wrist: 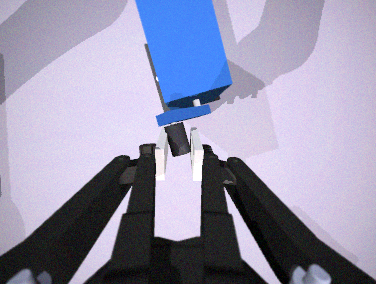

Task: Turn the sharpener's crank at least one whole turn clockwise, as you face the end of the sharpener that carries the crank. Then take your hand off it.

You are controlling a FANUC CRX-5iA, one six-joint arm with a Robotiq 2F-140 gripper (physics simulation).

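Frame: origin at the arm's base, x back, y down, z right, level; millimetres.
Where they show: gripper, between the fingertips: (179, 138).
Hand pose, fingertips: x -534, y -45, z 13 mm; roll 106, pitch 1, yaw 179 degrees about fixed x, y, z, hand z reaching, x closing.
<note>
Each offset is from my fingertips to the top centre of the thing. "spot": to the spot under its first point. Level surfaces: height alone.
The sharpener's blue body @(spot: dy -31, dx -5, dz -96 mm) (187, 47) shows at the top middle of the wrist view, tilted a little, with part of it cut off by the top edge. A short white shaft @(dy +10, dx -21, dz -45 mm) (196, 102) joins it to the blue crank arm (183, 115), which lies crosswise below the body's near end. The dark crank handle @(spot: dy -35, dx +0, dz +0 mm) (178, 140) sticks out from the left part of the crank arm toward me. My gripper (179, 138) is shut on the handle, with its white finger pads on either side of it.
A dark base plate @(spot: dy +89, dx +49, dz -101 mm) (155, 75) shows along the body's left side, with a small white spot on it. The pale table top @(dy +97 mm) (310, 165) lies around the sharpener, with grey shadows across it.
</note>
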